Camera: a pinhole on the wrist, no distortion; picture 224 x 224 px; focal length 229.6 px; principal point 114.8 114.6 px. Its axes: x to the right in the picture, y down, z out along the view. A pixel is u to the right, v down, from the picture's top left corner.
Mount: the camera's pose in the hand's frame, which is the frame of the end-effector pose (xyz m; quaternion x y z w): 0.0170 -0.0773 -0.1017 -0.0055 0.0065 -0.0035 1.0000
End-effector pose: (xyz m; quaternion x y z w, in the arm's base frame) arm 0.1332 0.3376 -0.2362 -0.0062 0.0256 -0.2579 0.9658
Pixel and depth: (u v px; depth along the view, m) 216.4 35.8 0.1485
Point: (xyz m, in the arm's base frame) 0.1453 0.1853 -0.1905
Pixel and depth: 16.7 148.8 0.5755
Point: -0.0247 0.4613 0.2489
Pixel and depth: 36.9 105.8 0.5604
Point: -0.0316 0.3406 0.2345
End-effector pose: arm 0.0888 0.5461 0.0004 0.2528 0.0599 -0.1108 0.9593
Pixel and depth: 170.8 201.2 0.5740
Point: 0.3122 0.4051 0.4450
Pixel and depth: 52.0 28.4 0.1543
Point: 0.0368 0.4107 -0.0119
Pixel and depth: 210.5 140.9 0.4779
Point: 0.3219 0.3038 0.2761
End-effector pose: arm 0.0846 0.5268 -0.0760 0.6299 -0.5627 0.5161 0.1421
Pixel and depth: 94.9 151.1 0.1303
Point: 0.1444 0.5189 -0.0599
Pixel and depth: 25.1 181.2 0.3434
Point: 0.1989 0.3968 -0.2810
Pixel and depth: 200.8 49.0 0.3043
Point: 0.2997 0.3505 0.0116
